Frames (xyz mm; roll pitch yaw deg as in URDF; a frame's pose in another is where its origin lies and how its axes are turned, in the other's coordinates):
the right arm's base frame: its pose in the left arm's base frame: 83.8 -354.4 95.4 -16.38 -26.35 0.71
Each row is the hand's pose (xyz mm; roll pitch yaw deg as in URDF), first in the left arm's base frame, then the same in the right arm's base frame.
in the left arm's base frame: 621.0 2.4 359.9 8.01 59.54 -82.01
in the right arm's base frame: 602.7 336.9 95.5 -61.02 65.54 -141.71
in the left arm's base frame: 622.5 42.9 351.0 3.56 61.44 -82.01
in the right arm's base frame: 600.6 378.2 98.4 -69.48 66.16 -146.11
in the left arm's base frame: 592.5 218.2 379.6 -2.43 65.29 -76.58
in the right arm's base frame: 588.3 536.0 184.4 -88.48 69.26 -154.92
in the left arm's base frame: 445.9 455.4 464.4 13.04 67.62 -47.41
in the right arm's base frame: 497.2 725.9 385.9 -122.16 79.47 -177.96
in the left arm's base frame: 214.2 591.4 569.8 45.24 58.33 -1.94
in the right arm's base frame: 337.9 803.7 613.6 118.61 74.13 70.29
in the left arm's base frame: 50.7 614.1 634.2 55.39 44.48 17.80
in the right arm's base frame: 220.2 790.7 745.4 101.01 56.48 57.08
